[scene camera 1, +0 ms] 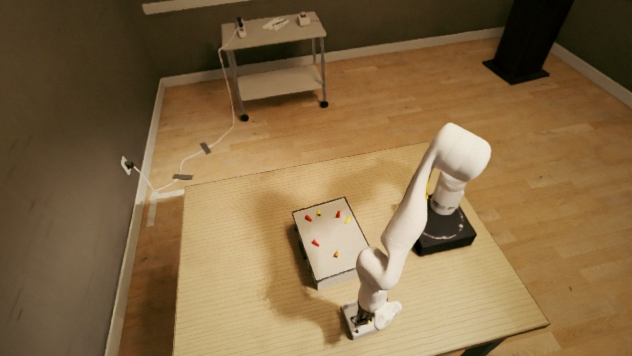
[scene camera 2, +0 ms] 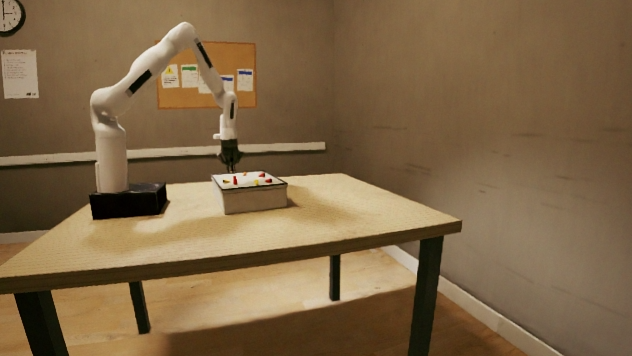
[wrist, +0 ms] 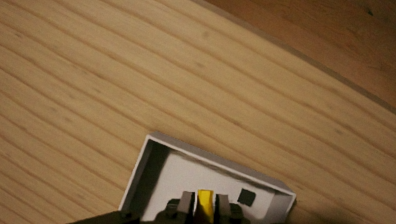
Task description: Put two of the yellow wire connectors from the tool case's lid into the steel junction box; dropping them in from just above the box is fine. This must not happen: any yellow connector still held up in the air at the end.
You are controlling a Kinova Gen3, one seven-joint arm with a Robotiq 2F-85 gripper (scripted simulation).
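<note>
A grey tool case (scene camera 1: 333,234) can be seen in the scene, but in the wrist view the case is out of frame.
</note>
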